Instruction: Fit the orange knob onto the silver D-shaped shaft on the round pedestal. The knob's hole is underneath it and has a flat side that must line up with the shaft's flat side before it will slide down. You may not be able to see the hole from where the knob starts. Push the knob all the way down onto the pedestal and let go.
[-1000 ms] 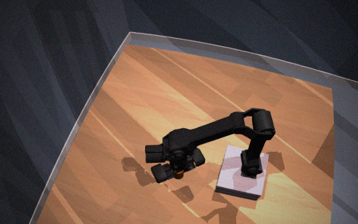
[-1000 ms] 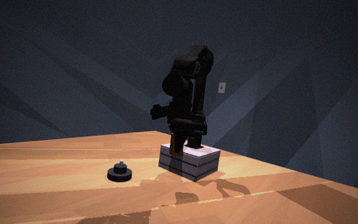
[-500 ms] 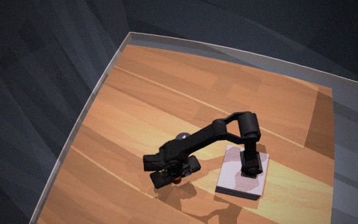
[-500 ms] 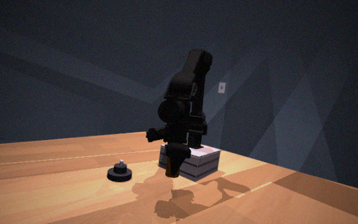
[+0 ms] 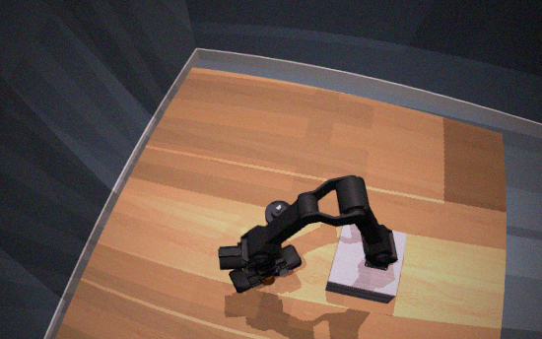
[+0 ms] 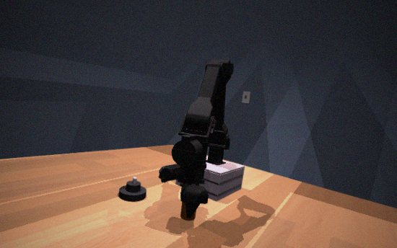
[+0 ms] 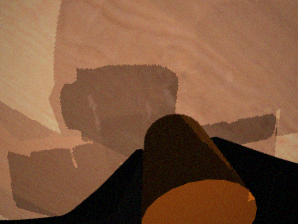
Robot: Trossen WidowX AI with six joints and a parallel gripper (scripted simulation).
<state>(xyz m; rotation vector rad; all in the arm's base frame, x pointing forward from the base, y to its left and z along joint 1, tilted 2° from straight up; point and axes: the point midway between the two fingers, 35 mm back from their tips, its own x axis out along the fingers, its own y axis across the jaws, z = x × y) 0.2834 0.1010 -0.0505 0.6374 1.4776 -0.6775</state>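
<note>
My gripper tip is now 20 mm short of the round pedestal, 200 mm to the left of it and 10 mm below it. Round my gripper tip: orange knob 30 mm above.
</note>
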